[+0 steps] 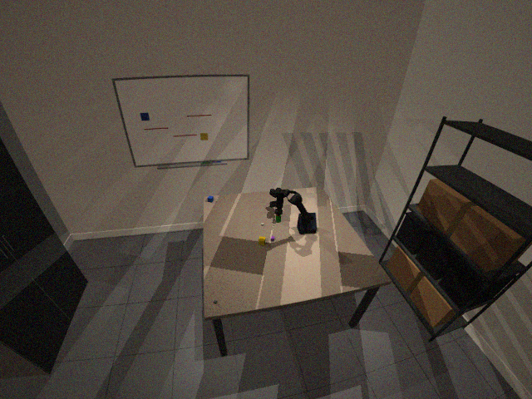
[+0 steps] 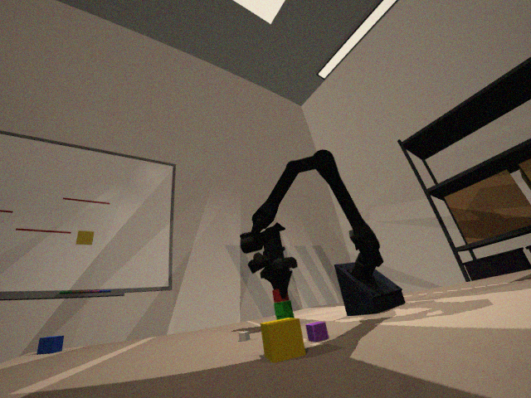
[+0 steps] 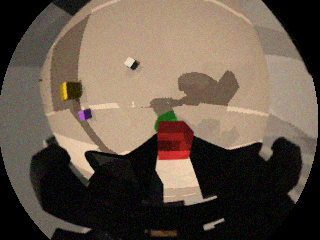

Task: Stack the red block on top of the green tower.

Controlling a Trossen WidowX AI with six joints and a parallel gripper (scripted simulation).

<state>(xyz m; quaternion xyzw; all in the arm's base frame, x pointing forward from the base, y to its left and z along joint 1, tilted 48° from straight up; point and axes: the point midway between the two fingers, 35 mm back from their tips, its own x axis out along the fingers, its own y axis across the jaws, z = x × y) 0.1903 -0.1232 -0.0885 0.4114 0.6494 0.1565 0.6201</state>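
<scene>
Right now my gripper tip is 10 mm below the red block. Also, from my gripper tip: purple block: 110 mm ahead, 220 mm to the left, 60 mm below; blue block: 580 mm ahead, 420 mm to the right, 60 mm below; yellow block: 200 mm ahead, 240 mm to the left, 50 mm below.
</scene>
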